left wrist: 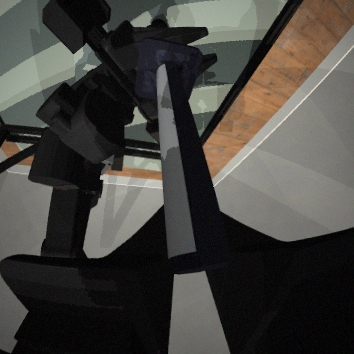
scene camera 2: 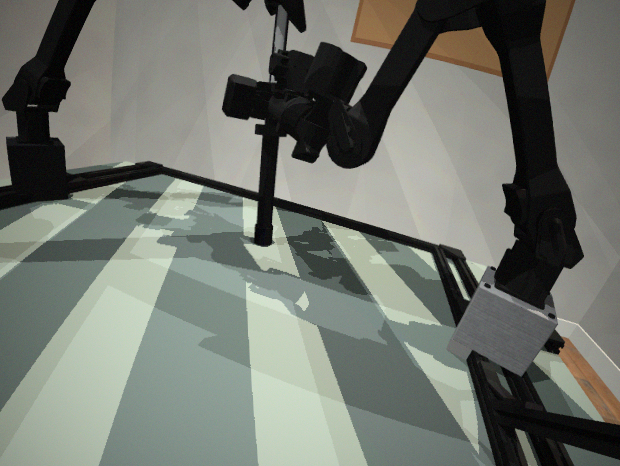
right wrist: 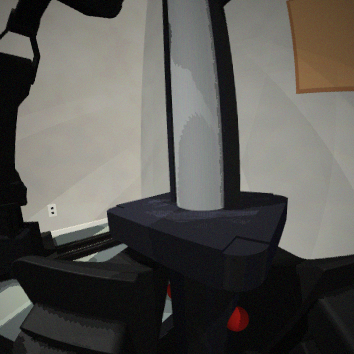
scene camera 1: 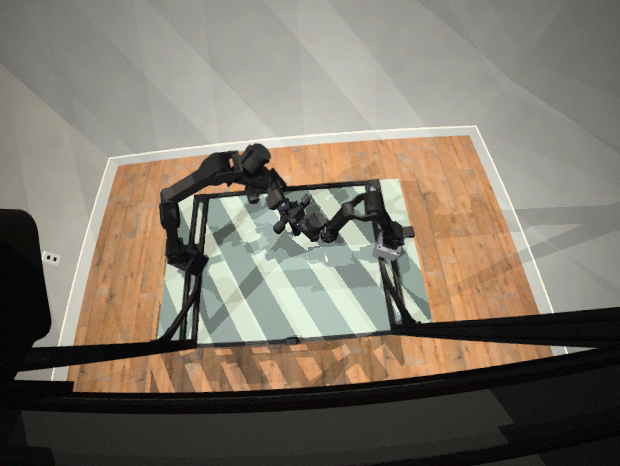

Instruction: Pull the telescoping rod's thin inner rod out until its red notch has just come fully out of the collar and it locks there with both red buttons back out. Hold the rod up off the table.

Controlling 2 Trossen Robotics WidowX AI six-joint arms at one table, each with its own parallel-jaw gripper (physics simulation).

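The rod stands nearly upright in scene camera 2. Its black outer tube (scene camera 2: 267, 175) points down, with its foot close above the table. The pale grey inner rod (scene camera 2: 281, 30) (left wrist: 175, 190) (right wrist: 197, 125) rises from the dark collar (left wrist: 150, 82) (right wrist: 195, 230). My left gripper (scene camera 1: 283, 202) (scene camera 2: 280, 7) (left wrist: 182, 205) is shut on the inner rod's upper end. My right gripper (scene camera 1: 294, 218) (scene camera 2: 270, 100) (right wrist: 200, 300) is shut on the outer tube below the collar. One red button (right wrist: 238, 319) stands out; the other red button (right wrist: 169, 291) shows partly. The red notch does not show.
Striped light and shadow fall on the glassy table (scene camera 1: 293, 310) (scene camera 2: 175, 400). A black frame (scene camera 1: 325, 186) (scene camera 2: 350, 227) edges it. The right arm's silver base (scene camera 1: 388, 252) (scene camera 2: 503, 328) is at the right, the left arm's dark base (scene camera 1: 195, 263) (scene camera 2: 37, 167) at the left.
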